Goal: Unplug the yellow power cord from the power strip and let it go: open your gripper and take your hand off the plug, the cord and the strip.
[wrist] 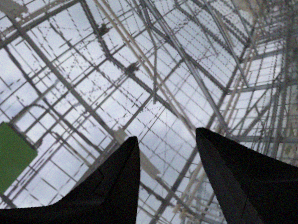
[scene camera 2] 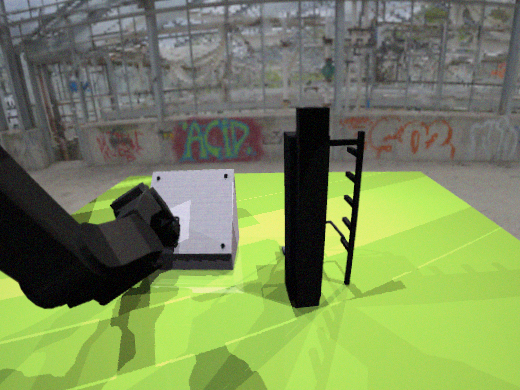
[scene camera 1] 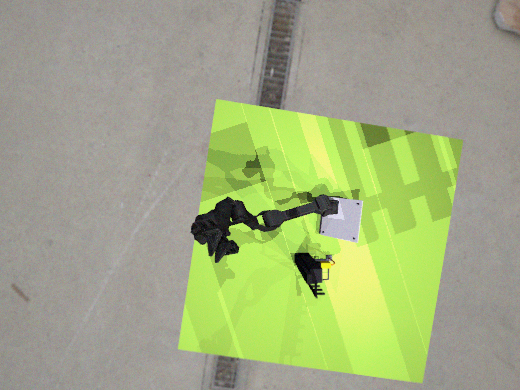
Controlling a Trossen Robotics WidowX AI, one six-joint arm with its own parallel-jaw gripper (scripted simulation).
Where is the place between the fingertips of my gripper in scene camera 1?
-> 213, 259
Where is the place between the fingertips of my gripper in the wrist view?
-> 167, 139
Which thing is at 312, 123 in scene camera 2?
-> A tall black block.
